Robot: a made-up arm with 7 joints.
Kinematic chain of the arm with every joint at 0, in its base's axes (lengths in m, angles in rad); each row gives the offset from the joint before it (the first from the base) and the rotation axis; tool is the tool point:
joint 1: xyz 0 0 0.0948 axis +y
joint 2: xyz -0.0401 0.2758 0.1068 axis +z
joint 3: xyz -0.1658 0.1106 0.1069 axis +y
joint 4: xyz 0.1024 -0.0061 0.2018 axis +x
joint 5: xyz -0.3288 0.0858 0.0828 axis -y
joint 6: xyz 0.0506 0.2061 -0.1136 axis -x
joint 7: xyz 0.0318 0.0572 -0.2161 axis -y
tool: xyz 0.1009 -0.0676 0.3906
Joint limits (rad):
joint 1: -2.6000..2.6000
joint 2: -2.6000..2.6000
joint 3: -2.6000..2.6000
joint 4: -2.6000..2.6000
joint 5: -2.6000..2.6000
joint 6: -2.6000..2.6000
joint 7: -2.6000..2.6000
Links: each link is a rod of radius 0.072 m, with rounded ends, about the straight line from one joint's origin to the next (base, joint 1, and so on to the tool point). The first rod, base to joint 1, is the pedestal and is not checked.
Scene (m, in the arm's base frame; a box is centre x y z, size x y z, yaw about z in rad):
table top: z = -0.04
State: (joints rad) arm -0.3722 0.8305 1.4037 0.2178 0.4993 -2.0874 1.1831
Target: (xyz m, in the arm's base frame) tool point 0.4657 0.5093 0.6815
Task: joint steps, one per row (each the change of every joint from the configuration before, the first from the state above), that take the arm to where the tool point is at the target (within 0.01 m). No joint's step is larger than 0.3 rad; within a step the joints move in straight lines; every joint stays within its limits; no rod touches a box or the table.
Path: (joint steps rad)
1: 0.0959 -0.2508 0.1081 0.1664 -0.1358 -0.0362 0.0745
2: 0.0959 -0.2508 0.1080 0.1665 -0.1358 -0.0363 0.0745
3: 0.0960 -0.2509 0.1081 0.1664 -0.1358 -0.0362 0.0745
4: 0.0959 -0.2508 0.1081 0.1665 -0.1357 -0.0363 0.0744

